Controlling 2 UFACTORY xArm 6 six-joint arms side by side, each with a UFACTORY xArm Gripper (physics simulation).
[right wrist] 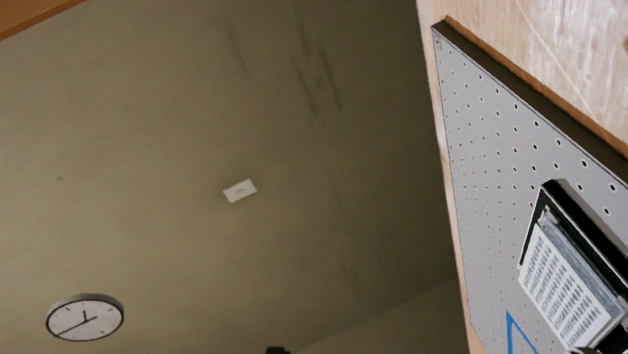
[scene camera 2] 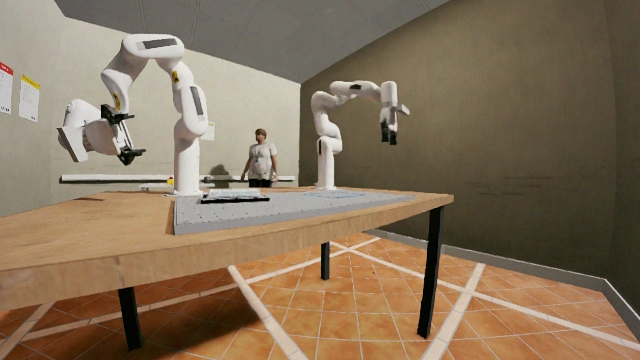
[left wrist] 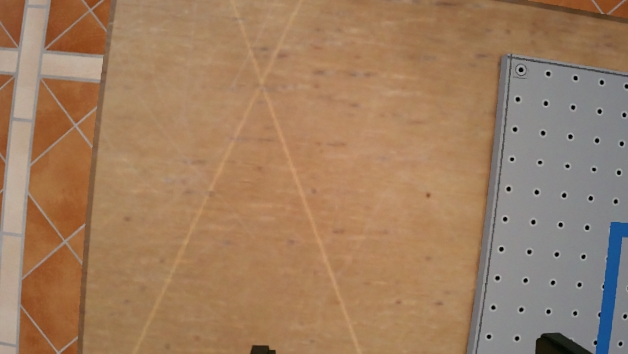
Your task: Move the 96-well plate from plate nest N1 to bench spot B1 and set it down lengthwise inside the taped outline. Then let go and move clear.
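Frame: origin at the left arm's base, x left, y ahead, z down, level; millimetres.
Seen in the pictures: left gripper, fingertip midpoint: [scene camera 2: 389, 143]; right gripper, fingertip midpoint: [scene camera 2: 135, 134]; left arm's base, origin of the base link: [scene camera 2: 325, 189]; right arm's base, origin of the base link: [scene camera 2: 186, 193].
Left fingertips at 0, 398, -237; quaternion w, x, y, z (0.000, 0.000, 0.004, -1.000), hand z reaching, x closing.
Pixels of each thing's top centre, then the offset from my left fingertips to it, as dx, dy, dz. "pt": a spot on its surface instead. Level surfaces: height alone.
- 96-well plate, middle of its top: [right wrist: 555, 295] [scene camera 2: 234, 190] -661, -138, +198
- Blue tape, surface spot: [left wrist: 606, 295] pt -228, -44, +224
- grey perforated board, its level: dz +224
- wooden bench, its level: dz +237
The 96-well plate [scene camera 2: 234, 192] [right wrist: 565, 290] is pale with rows of wells and sits in the black plate nest [scene camera 2: 235, 199] [right wrist: 590, 215]. Blue tape [left wrist: 606, 295] [right wrist: 509, 332] marks part of an outline in both wrist views; the outline is faint in the scene view, to the right of the nest. My left gripper [scene camera 2: 389, 139] [left wrist: 410, 347] is open, pointing down high above the bench, away from the plate. My right gripper [scene camera 2: 138, 133] [right wrist: 430, 350] is open and tilted sideways, high up and left of the nest, apart from the plate.
A grey perforated board [scene camera 2: 200, 220] [left wrist: 530, 165] [right wrist: 475, 215] lies on the wooden bench [scene camera 2: 125, 240] [left wrist: 375, 175] and carries the nest. A person [scene camera 2: 260, 159] stands behind the bench. A clock [right wrist: 85, 318] hangs on the wall.
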